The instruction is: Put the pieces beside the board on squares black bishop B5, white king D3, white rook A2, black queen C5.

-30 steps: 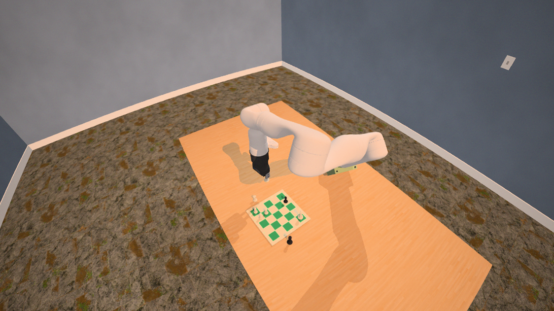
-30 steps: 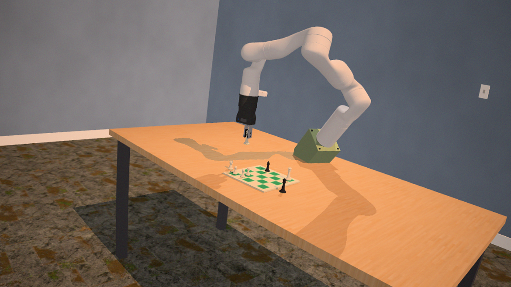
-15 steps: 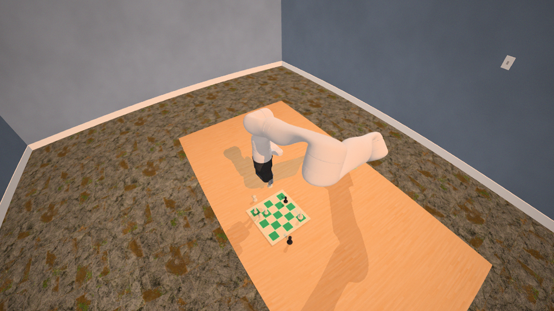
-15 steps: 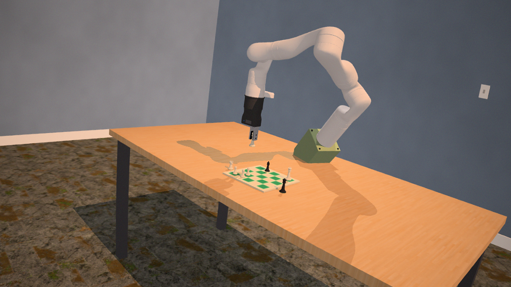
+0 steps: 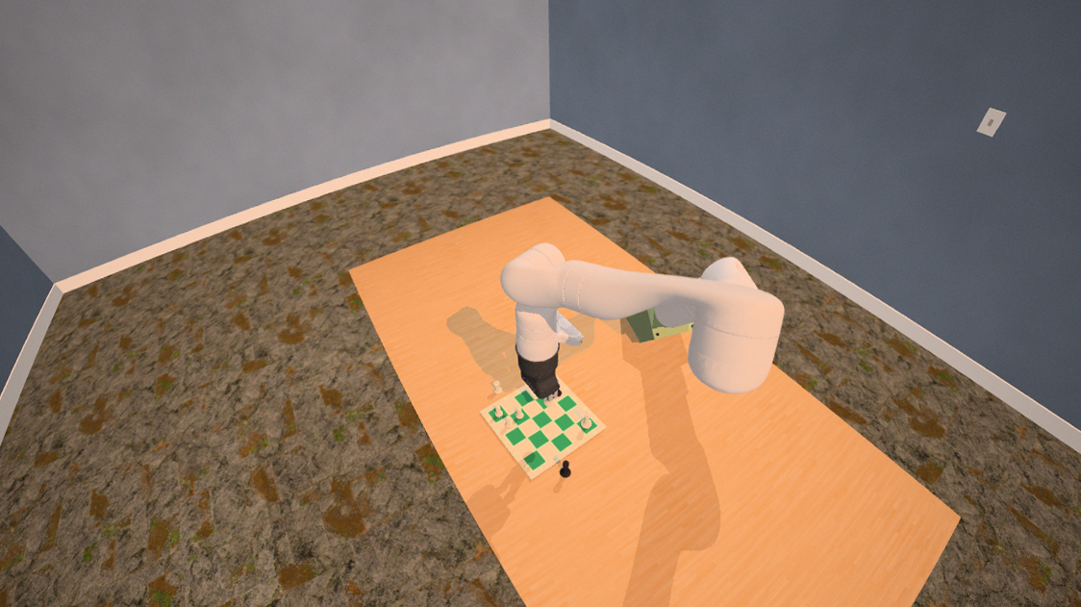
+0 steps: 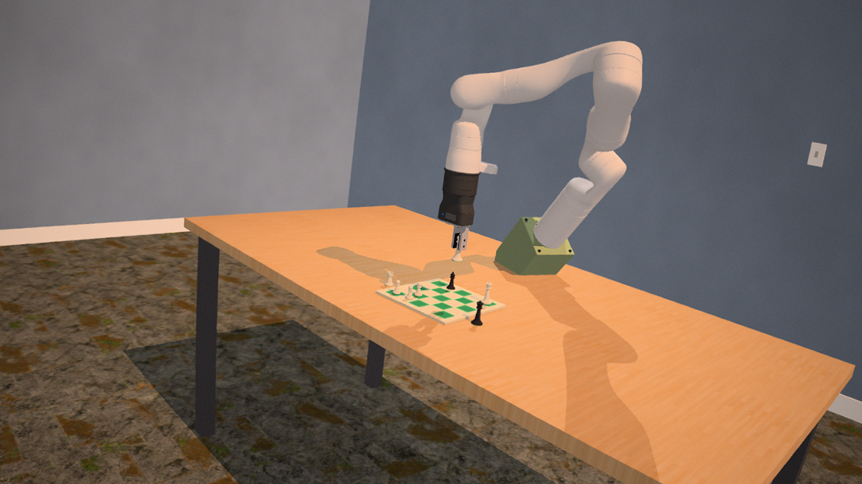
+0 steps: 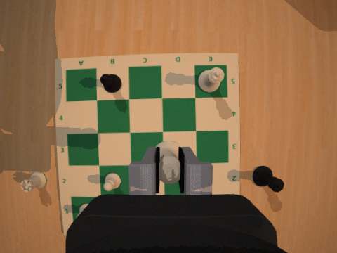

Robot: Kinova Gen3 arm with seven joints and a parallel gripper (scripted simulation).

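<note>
Now: the chessboard 1 cm ahead of my hand, 2 cm to the right of it and 15 cm below it. Also, from my hand: white king: 1 cm below; black queen: 3 cm ahead, 12 cm to the left, 12 cm below; black bishop: 6 cm behind, 7 cm to the right, 12 cm below.
</note>
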